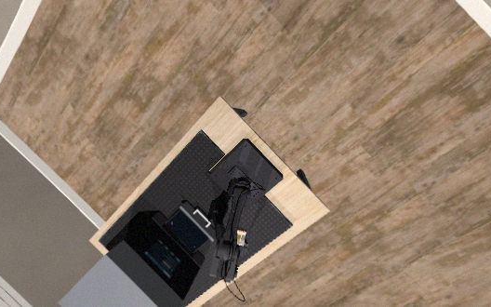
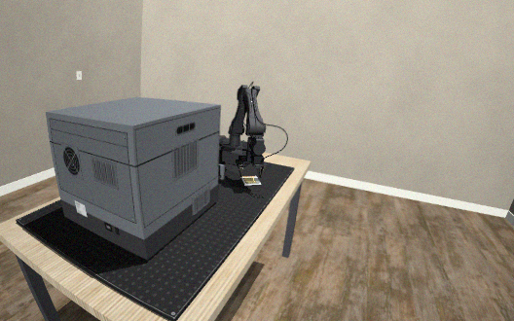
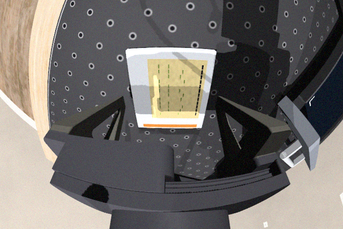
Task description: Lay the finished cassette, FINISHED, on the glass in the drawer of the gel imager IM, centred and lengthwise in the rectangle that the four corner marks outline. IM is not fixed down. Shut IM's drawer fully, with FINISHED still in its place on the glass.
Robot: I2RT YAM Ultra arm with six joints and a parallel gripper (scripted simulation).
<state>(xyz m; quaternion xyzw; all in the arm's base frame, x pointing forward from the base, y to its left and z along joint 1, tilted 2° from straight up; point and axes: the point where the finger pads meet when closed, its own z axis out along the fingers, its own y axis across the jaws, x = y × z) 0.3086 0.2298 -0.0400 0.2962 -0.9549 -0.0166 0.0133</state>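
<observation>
Now: hand 20 mm above the finished cassette. From my hand the other things lie so: imager drawer 190 mm ahead, 250 mm to the right, 20 mm above.
</observation>
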